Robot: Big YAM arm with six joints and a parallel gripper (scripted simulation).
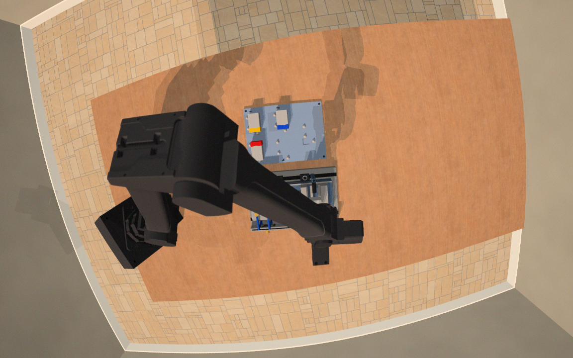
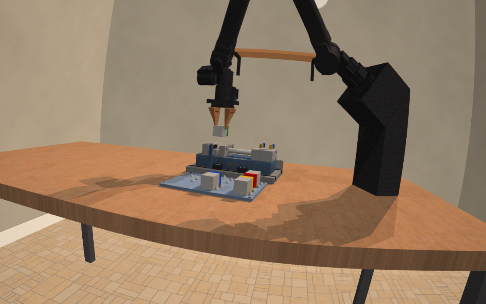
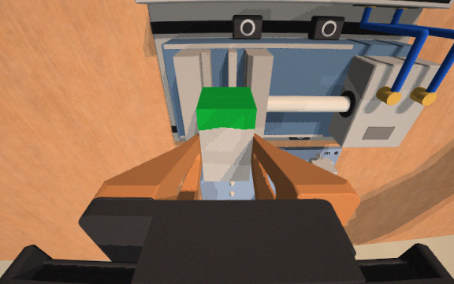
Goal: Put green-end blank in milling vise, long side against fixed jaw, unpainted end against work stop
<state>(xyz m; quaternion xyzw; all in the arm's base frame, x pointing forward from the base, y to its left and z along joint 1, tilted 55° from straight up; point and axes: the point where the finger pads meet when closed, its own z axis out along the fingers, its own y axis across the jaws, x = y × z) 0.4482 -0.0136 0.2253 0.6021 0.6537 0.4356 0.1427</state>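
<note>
Now: hand 2 cm above the green-ended blank. From my hand the other things lie so: moving jaw 8 cm below, 3 cm behind; then pale rod 8 cm below, 8 cm behind, 2 cm to the right; then fixed jaw 8 cm below, 3 cm ahead, 2 cm to the left.
</note>
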